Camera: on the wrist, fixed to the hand. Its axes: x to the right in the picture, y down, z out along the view.
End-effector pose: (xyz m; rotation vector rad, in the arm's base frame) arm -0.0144 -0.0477 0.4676 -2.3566 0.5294 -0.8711
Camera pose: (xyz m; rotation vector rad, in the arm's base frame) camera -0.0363 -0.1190 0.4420 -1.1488 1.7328 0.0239
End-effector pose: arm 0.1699 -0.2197 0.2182 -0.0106 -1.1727 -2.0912
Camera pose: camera 0.2143 -0.2684 0.2616 -0.7426 -0.8576 -0.5980
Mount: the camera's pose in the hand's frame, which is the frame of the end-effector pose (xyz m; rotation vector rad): 0.0106 0.0740 -0.0253 0.1677 -0.1347 1.5716
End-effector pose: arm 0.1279 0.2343 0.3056 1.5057 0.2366 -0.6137
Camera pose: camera 0.1804 0.2527 0.3616 1.3299 -1.0583 0.5513
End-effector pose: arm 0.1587 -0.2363 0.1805 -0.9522 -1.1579 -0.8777
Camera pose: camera 0.2375 -0.2346 0.1766 -1.3838 -0.2861 0.5491
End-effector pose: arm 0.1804 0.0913 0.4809 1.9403 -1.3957 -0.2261
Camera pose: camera 0.1422 0.0822 0.5493 0.4630 -2.5927 0.5215
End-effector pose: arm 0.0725 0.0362 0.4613 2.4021 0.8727 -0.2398
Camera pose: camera 0.1271 0.0098 0.5118 2.4295 -1.1893 0.1619
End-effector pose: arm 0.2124 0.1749 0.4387 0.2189 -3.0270 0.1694
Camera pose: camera 0.1933 0.2492 0.4572 1.9401 2.2502 -0.4383
